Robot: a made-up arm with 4 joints.
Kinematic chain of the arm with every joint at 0, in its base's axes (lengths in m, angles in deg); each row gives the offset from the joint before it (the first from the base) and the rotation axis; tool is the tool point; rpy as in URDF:
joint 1: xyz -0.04 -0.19 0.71 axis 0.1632 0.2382 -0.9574
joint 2: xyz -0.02 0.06 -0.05 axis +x
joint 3: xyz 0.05 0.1 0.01 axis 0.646 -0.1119 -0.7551
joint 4: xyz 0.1 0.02 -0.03 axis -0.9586 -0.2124 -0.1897
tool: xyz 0.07 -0.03 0.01 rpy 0 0 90
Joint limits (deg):
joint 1: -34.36..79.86
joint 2: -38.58..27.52
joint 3: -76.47..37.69
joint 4: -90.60..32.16
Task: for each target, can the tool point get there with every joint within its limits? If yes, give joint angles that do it. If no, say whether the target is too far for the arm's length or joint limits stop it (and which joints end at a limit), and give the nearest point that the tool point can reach.
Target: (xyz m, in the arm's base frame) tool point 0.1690 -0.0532 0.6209
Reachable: yes | joints 2.35 2.01 24.68 -73.03
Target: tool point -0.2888 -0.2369 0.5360
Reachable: no: joint limits stop it (at a limit: joint 1, joint 2, joint 3) | nearest point 0.0472 -0.3127 0.5581 | short by 0.345 m
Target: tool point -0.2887 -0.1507 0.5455
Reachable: no: joint limits stop it (at a limit: joint 1, joint 3, joint 4) | nearest point -0.0603 0.0761 0.5323 | short by 0.322 m
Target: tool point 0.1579 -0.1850 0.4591
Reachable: yes | joints 66.96 -25.82 -49.95 -74.03
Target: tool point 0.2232 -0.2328 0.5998
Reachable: yes | joints 61.88 14.63 -21.72 -34.94
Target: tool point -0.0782 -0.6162 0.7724
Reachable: no: too far | nearest point 0.0878 -0.3318 0.6243 | short by 0.361 m
